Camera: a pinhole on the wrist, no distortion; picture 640 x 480 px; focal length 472.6 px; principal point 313.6 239.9 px. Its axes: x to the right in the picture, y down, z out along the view. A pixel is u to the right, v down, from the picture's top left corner.
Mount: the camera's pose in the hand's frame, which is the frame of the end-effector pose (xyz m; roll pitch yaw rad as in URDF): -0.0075 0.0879 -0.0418 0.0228 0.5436 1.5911
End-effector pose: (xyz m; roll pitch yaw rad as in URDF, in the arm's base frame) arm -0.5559 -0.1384 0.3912 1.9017 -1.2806 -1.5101
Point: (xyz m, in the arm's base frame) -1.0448 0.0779 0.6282
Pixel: 401.0 95.0
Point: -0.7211 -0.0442 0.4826
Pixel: 290.2 67.9
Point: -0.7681 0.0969 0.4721
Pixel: 543.0 213.7
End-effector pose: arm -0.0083 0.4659 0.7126 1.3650 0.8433 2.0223
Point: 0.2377 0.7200 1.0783
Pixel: 235.7 437.7
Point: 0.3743 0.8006 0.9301
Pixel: 83.9 310.0
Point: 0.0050 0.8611 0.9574
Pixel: 412.6 178.7
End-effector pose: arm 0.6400 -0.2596 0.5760 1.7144 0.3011 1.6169
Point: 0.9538 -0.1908 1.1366
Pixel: 589.8 342.9
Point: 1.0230 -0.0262 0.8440
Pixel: 355.3 112.9
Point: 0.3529 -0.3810 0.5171
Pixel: behind the camera
